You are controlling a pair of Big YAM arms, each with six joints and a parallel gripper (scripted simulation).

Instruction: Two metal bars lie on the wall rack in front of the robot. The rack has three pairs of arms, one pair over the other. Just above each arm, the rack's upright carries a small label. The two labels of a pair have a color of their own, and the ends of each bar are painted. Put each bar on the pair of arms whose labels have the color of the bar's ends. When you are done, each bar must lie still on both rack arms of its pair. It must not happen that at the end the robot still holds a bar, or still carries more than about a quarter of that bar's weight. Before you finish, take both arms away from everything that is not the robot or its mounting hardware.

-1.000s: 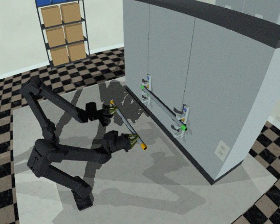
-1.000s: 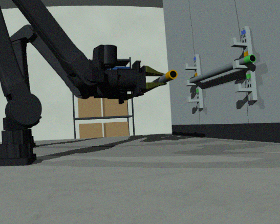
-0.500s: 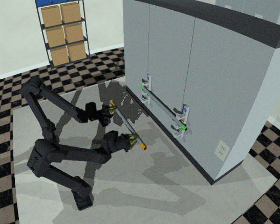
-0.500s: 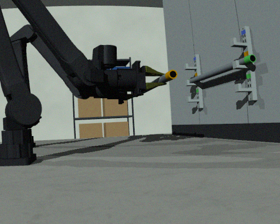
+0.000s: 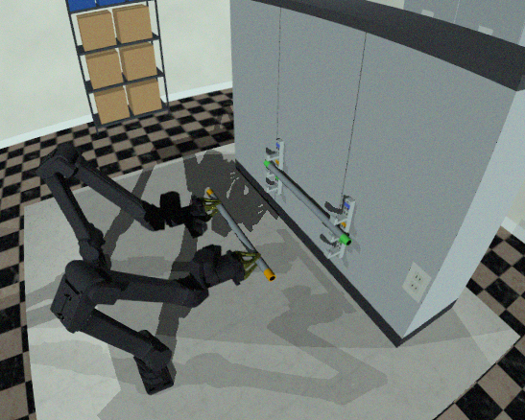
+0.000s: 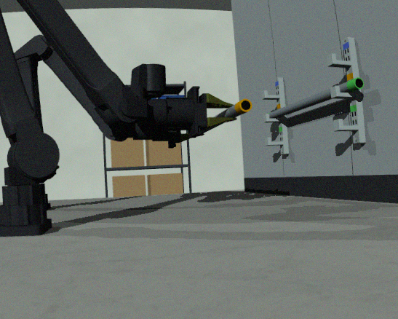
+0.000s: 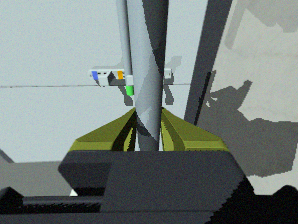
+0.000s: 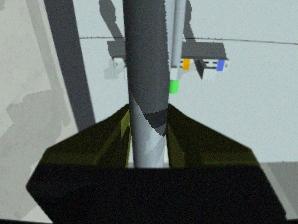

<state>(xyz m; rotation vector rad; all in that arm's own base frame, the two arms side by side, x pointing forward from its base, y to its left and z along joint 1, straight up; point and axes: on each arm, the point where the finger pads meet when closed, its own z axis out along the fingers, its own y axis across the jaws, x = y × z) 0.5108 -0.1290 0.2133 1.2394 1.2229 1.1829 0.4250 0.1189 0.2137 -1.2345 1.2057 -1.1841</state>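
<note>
Now: the orange-ended bar 20 mm ahead of my right hand and 150 mm to the left of it. From my right hand the other things lie so: green-ended bar 280 mm ahead, 100 mm to the left, 50 mm above; grey cabinet wall 470 mm ahead, 120 mm to the left, 240 mm above; wall outlet 240 mm ahead, 410 mm to the right, 90 mm above.
</note>
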